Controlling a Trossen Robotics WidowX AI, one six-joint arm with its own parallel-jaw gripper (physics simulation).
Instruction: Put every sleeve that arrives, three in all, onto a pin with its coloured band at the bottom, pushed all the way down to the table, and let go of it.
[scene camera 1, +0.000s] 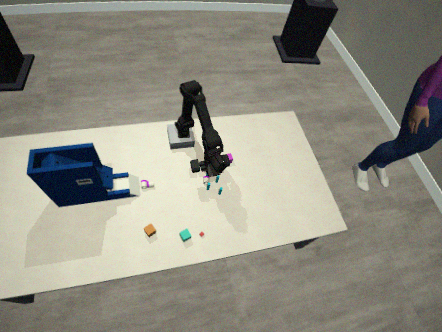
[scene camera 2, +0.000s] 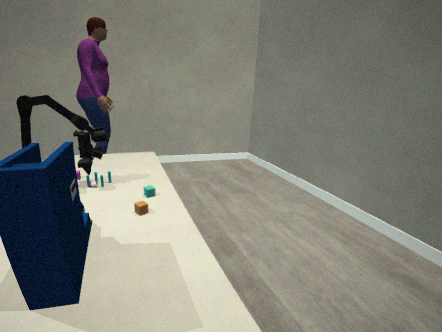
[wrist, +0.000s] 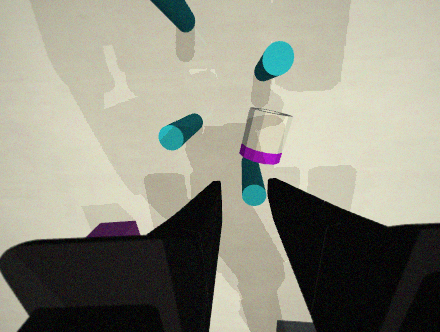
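Four cyan pins stand on the table; three show in scene camera 1 (scene camera 1: 208, 186) (scene camera 1: 217, 179) (scene camera 1: 220, 191), and four show in the wrist view (wrist: 278, 58) (wrist: 171, 137) (wrist: 254, 195) (wrist: 184, 17). A pale sleeve with a magenta band (wrist: 261, 154) (scene camera 1: 206, 178) (scene camera 2: 90, 184) lies on its side beside the nearest pin, its band end towards the gripper. It is around no pin. Another sleeve (scene camera 1: 145, 182) lies at the end of the blue chute. My gripper (wrist: 244, 187) (scene camera 1: 213, 174) (scene camera 2: 88, 172) is partly open and empty, pointing down above the nearest pin, the sleeve ahead of its fingertips. A third sleeve does not show.
The blue chute (scene camera 1: 70, 180) (scene camera 2: 45, 225) stands at the left. A magenta cube (scene camera 1: 230, 158) (wrist: 117, 229) is beside the gripper. An orange cube (scene camera 1: 150, 230) (scene camera 2: 141, 208), a teal cube (scene camera 1: 185, 235) (scene camera 2: 149, 191) and a small red cube (scene camera 1: 202, 234) lie near the front edge.
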